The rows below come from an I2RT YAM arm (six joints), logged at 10 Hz.
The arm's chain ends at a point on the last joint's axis. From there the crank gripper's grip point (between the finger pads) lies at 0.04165 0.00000 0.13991 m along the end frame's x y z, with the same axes.
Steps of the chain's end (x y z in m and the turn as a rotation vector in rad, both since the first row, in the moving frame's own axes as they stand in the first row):
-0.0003, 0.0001, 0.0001, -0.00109, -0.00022, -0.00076
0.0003, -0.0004, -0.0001, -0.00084, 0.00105, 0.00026
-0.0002, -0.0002, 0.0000, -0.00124, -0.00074, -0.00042
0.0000, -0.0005, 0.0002, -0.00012, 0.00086, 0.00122
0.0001, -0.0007, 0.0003, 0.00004, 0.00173, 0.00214
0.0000, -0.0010, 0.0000, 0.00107, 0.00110, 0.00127
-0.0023, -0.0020, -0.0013, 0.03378, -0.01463, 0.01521
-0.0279, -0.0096, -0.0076, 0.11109, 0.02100, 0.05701
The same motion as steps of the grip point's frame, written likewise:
-0.0003, 0.0002, 0.0001, -0.00109, -0.00022, -0.00076
0.0004, -0.0003, -0.0001, -0.00084, 0.00105, 0.00026
-0.0003, 0.0000, 0.0000, -0.00124, -0.00074, -0.00042
0.0001, -0.0004, 0.0002, -0.00012, 0.00086, 0.00122
0.0003, -0.0006, 0.0002, 0.00004, 0.00173, 0.00214
0.0002, -0.0011, 0.0000, 0.00107, 0.00110, 0.00127
-0.0043, -0.0061, -0.0008, 0.03378, -0.01463, 0.01521
-0.0246, -0.0226, -0.0092, 0.11109, 0.02100, 0.05701

